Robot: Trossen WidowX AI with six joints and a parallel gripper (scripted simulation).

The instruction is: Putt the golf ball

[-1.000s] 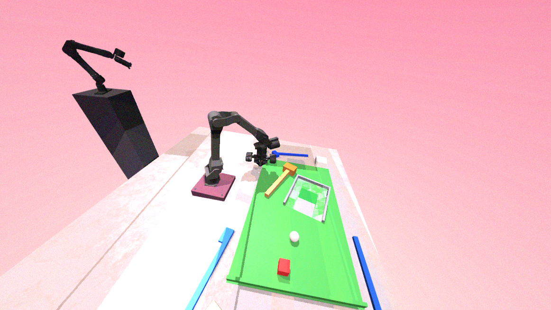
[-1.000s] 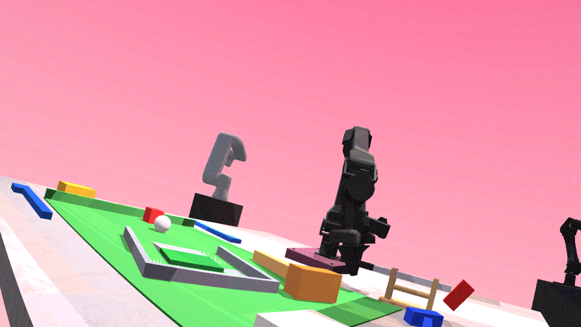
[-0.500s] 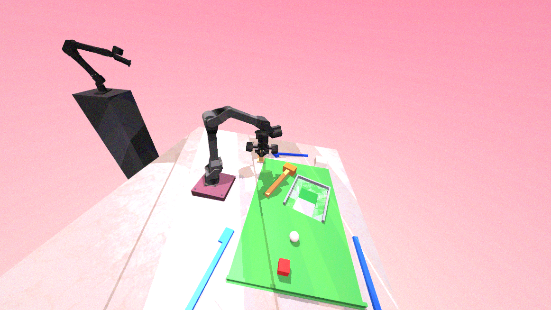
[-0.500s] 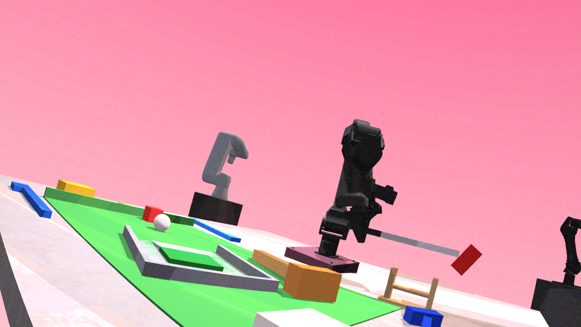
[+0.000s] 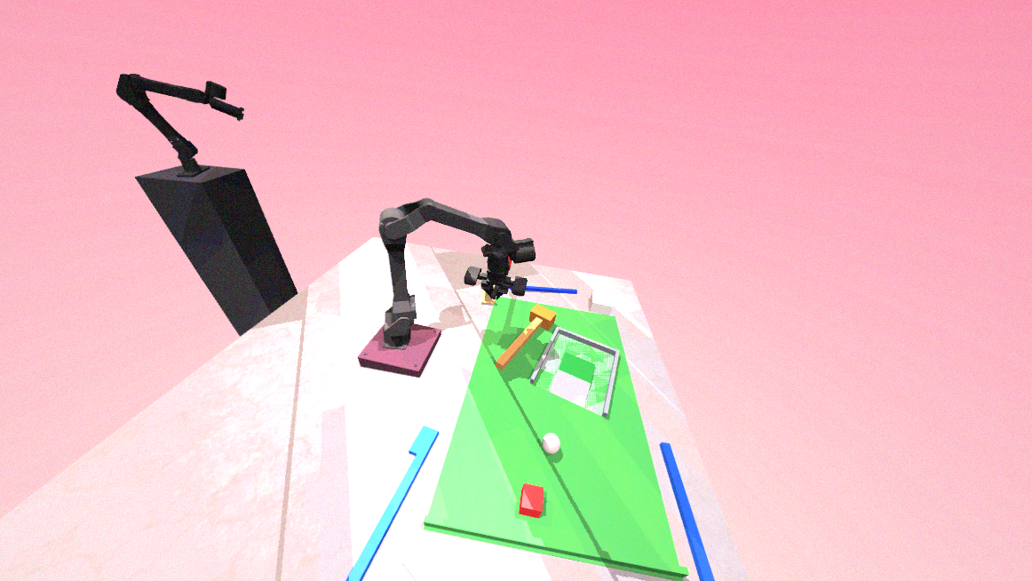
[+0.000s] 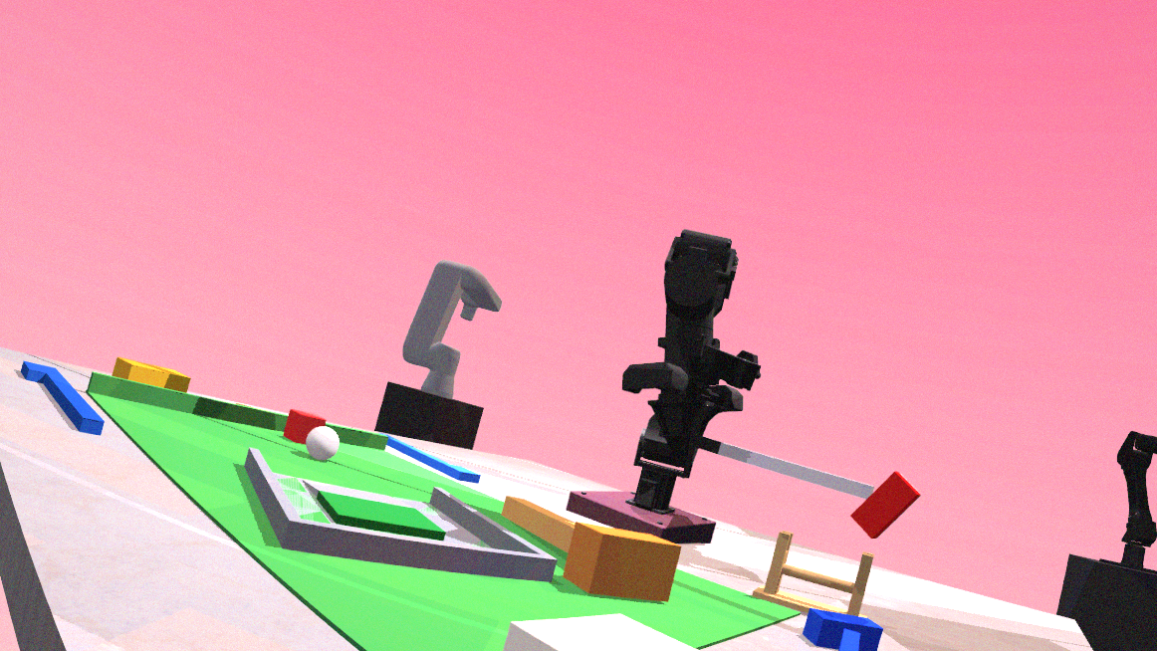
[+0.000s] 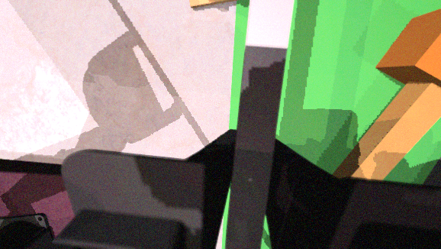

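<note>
Right now my gripper tip is 110 mm to the right of the red putter, 20 mm below it and 20 mm short of it. The rest, counted from my gripper tip: blue piece: 220 mm to the left, 210 mm ahead, 110 mm below; then wooden ladder: 170 mm to the left, 80 mm below, 20 mm behind; then white golf ball: 410 mm to the right, 140 mm ahead, 100 mm below.
</note>
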